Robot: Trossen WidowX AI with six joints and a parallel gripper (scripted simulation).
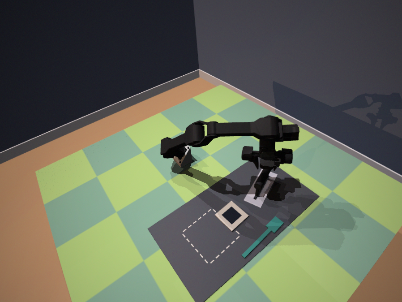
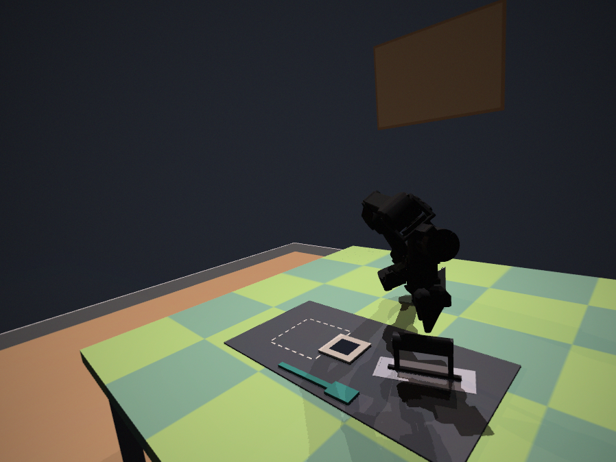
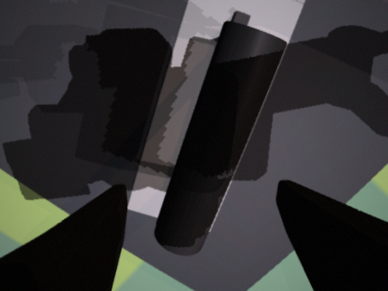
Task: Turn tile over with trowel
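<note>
Right now the dark mat is 180 mm to the right of my gripper tip, 130 mm below it and 30 mm ahead of it. From my gripper tip the other things lie so: tile 200 mm to the right, 110 mm below, 30 mm ahead; then teal trowel 170 mm ahead, 150 mm to the right, 110 mm below.
</note>
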